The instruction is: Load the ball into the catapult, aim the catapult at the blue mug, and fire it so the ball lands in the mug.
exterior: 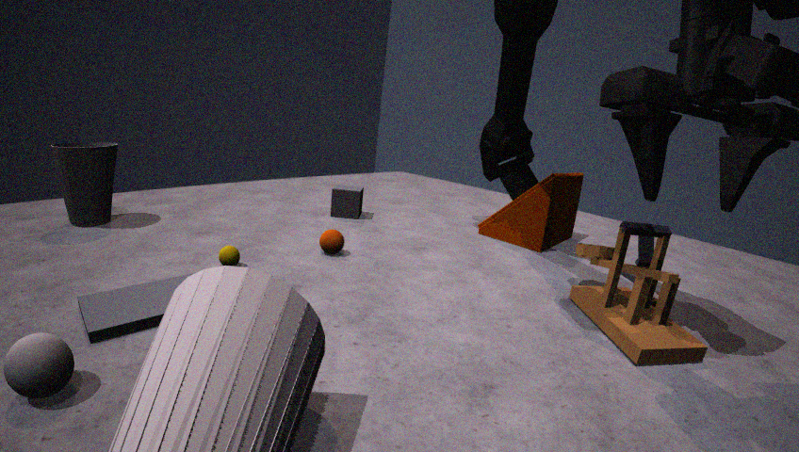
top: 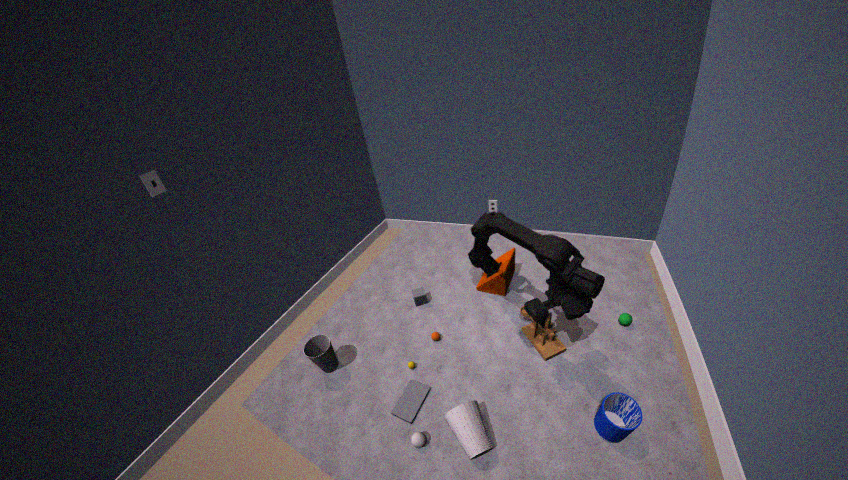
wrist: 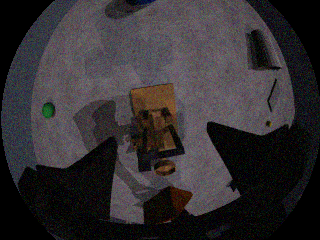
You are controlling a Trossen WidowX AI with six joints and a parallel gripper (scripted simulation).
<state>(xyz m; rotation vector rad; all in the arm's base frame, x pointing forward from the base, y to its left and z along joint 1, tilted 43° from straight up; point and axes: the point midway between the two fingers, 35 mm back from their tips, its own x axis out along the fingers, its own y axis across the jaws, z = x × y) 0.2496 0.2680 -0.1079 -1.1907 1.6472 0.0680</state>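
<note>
Now: the orange ball 90 mm ahead of my gripper tip, 370 mm to the right of it and 120 mm below it. The rest, counted from my gripper tip: green ball (180 mm behind, 230 mm to the left, 120 mm below); blue mug (190 mm ahead, 200 mm to the left, 110 mm below); wooden catapult (60 mm behind, 50 mm to the right, 90 mm below).
</note>
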